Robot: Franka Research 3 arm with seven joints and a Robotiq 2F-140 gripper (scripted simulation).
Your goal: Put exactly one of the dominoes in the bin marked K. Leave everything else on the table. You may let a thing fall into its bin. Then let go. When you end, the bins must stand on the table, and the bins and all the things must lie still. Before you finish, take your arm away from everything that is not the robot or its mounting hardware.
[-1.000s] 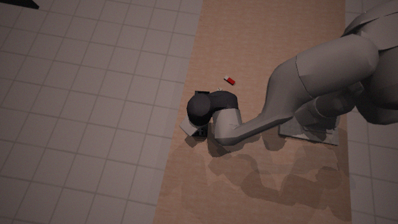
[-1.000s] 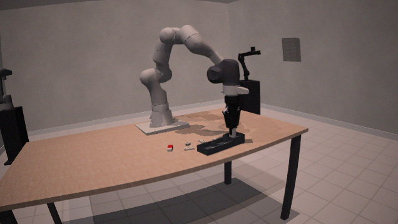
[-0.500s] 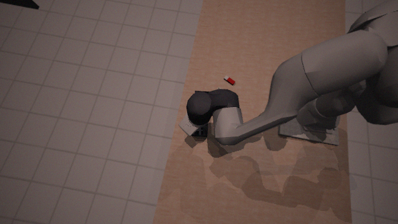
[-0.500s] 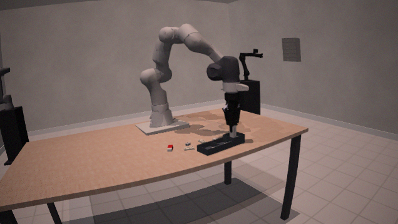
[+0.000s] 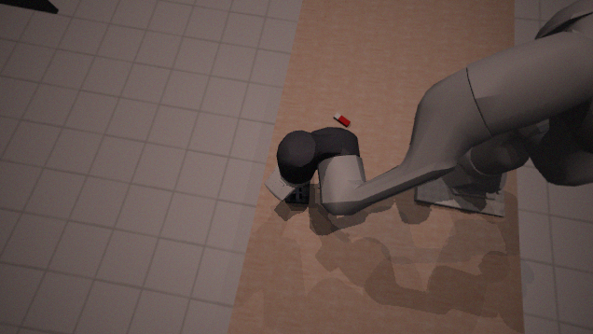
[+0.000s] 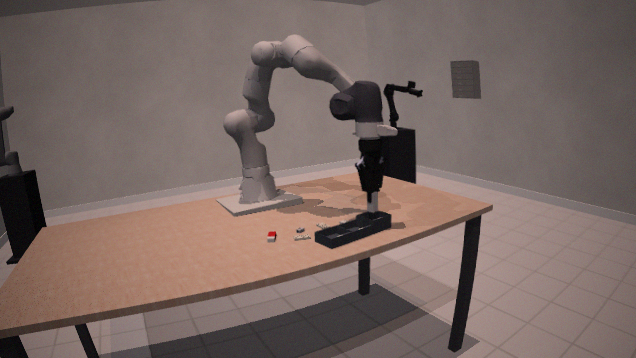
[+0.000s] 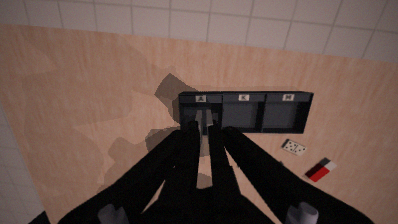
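My hand is 9 cm past the white domino, 9 cm above it and 5 cm to the left of it. Also, from my hand: red-and-white block 32 cm to the right, 9 cm below, 7 cm behind; then bin 7 cm to the right, 7 cm below, 2 cm ahead; then grey piece 22 cm to the right, 10 cm behind, 9 cm below.
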